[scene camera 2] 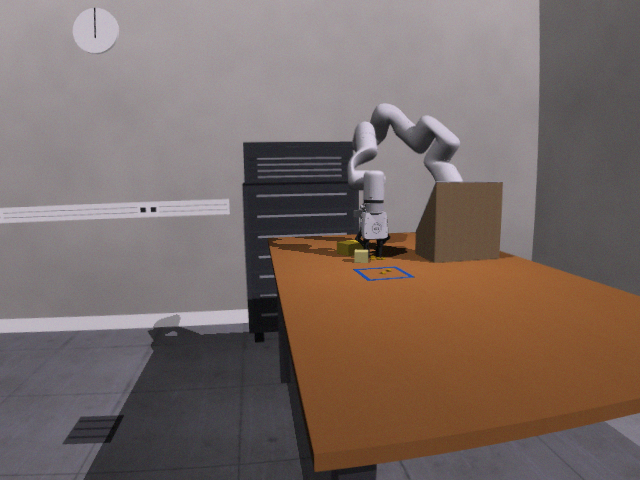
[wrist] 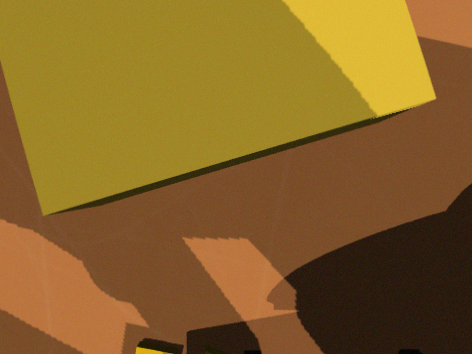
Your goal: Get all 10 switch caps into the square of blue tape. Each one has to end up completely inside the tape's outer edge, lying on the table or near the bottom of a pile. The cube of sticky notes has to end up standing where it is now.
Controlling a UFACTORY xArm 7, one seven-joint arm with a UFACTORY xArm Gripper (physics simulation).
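Frame: origin at the arm's base, x left, y back, z up, level; millimetres.
Where they show: gripper, between the fingertips: [scene camera 2: 372, 257]; arm's base, origin of its link: [scene camera 2: 460, 204].
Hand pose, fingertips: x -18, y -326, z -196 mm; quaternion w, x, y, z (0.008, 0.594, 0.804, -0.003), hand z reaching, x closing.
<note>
Each offset is from my fingertips to the top centre of the thing. "spot": to the spot under its first point. Level surfaces: height alone.
My gripper [scene camera 2: 373, 251] [wrist: 331, 352] points down low over the table, its fingers part open with nothing held. Yellow switch caps @[dx +38, dy +33, dz +5 mm] [scene camera 2: 381, 258] lie on the table at the fingertips. Part of one cap @[spot: dx +0, dy -56, dz +5 mm] [wrist: 154, 350] shows at the bottom edge of the wrist view; the others near it are cut off or in shadow. The blue tape square @[spot: dx +311, dy +4, dz +0 mm] [scene camera 2: 390, 278] lies nearer the scene camera, with a few small caps @[dx +248, dy -5, dz +5 mm] [scene camera 2: 385, 271] inside it; their exact count is unclear. A pale yellow cube @[dx +61, dy -50, dz +38 mm] [scene camera 2: 360, 255], seemingly the sticky notes, stands upright just left of the gripper and behind the tape.
A larger yellow block @[dx -90, dy -69, dz +45 mm] [scene camera 2: 347, 248] [wrist: 200, 100] stands behind and left of the pale cube, close to the gripper. A tall brown box [scene camera 2: 467, 222] stands right of the gripper. The orange table @[dz +0 mm] [scene camera 2: 439, 351] has its left edge left of the blocks. A dark cabinet [scene camera 2: 302, 188] stands behind.
</note>
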